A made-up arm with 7 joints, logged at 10 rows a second.
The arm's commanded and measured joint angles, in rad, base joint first. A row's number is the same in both.
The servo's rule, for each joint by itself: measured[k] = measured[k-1] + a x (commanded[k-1-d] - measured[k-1]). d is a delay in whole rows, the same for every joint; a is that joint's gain. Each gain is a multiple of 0.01, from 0.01 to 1. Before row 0 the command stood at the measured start. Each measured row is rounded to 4 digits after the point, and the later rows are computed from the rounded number. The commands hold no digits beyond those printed.
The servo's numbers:
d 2
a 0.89 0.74 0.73 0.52 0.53 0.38 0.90
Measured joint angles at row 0: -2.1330 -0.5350 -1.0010 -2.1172 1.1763 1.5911 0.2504
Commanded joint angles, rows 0 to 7: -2.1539 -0.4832 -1.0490 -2.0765 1.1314 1.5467 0.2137; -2.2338 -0.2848 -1.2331 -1.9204 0.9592 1.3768 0.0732; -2.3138 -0.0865 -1.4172 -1.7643 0.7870 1.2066 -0.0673; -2.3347 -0.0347 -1.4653 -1.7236 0.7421 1.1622 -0.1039; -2.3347 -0.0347 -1.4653 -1.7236 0.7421 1.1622 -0.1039; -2.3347 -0.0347 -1.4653 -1.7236 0.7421 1.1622 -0.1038; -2.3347 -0.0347 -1.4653 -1.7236 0.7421 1.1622 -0.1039; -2.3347 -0.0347 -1.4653 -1.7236 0.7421 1.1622 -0.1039
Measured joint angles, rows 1 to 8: -2.1330 -0.5350 -1.0010 -2.1172 1.1763 1.5911 0.2504; -2.1330 -0.5350 -1.0010 -2.1172 1.1763 1.5911 0.2504; -2.1516 -0.4967 -1.0360 -2.0960 1.1525 1.5742 0.2174; -2.2248 -0.3399 -1.1799 -2.0047 1.0501 1.4992 0.0876; -2.3040 -0.1524 -1.3531 -1.8797 0.9107 1.3880 -0.0518; -2.3313 -0.0653 -1.4350 -1.7985 0.8213 1.3022 -0.0987; -2.3343 -0.0427 -1.4571 -1.7596 0.7793 1.2490 -0.1034; -2.3347 -0.0368 -1.4631 -1.7409 0.7596 1.2160 -0.1038
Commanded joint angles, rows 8 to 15: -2.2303 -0.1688 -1.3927 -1.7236 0.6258 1.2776 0.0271; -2.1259 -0.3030 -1.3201 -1.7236 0.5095 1.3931 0.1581; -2.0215 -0.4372 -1.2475 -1.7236 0.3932 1.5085 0.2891; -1.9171 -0.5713 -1.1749 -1.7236 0.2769 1.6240 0.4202; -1.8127 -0.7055 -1.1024 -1.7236 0.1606 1.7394 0.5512; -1.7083 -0.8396 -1.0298 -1.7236 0.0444 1.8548 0.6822; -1.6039 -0.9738 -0.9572 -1.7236 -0.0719 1.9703 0.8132; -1.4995 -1.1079 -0.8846 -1.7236 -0.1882 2.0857 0.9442
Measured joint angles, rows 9 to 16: -2.3347 -0.0352 -1.4647 -1.7319 0.7503 1.1956 -0.1039; -2.3347 -0.0348 -1.4651 -1.7276 0.7460 1.1829 -0.1039; -2.2418 -0.1340 -1.4122 -1.7255 0.6823 1.2189 0.0140; -2.1386 -0.2591 -1.3450 -1.7245 0.5907 1.2851 0.1437; -2.0344 -0.3909 -1.2738 -1.7240 0.4860 1.3700 0.2746; -1.9300 -0.5244 -1.2016 -1.7238 0.3752 1.4665 0.4056; -1.8256 -0.6584 -1.1292 -1.7237 0.2615 1.5702 0.5366; -1.7212 -0.7925 -1.0566 -1.7236 0.1464 1.6783 0.6676
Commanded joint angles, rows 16 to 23: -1.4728 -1.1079 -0.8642 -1.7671 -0.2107 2.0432 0.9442; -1.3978 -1.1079 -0.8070 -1.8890 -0.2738 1.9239 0.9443; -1.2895 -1.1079 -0.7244 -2.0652 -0.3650 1.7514 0.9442; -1.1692 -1.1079 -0.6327 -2.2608 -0.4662 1.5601 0.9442; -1.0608 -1.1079 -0.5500 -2.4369 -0.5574 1.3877 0.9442; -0.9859 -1.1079 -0.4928 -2.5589 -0.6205 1.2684 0.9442; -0.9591 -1.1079 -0.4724 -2.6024 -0.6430 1.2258 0.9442; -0.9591 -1.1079 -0.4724 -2.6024 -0.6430 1.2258 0.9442
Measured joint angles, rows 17 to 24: -1.6168 -0.9267 -0.9840 -1.7236 0.0307 1.7893 0.7986; -1.5124 -1.0608 -0.9114 -1.7236 -0.0853 1.9019 0.9296; -1.4772 -1.0957 -0.8769 -1.7462 -0.1518 1.9556 0.9427; -1.4065 -1.1047 -0.8259 -1.8205 -0.2165 1.9436 0.9441; -1.3024 -1.1071 -0.7518 -1.9477 -0.2952 1.8706 0.9442; -1.1839 -1.1077 -0.6649 -2.1105 -0.3858 1.7526 0.9442; -1.0743 -1.1078 -0.5810 -2.2802 -0.4767 1.6139 0.9442; -0.9956 -1.1079 -0.5166 -2.4251 -0.5529 1.4826 0.9442
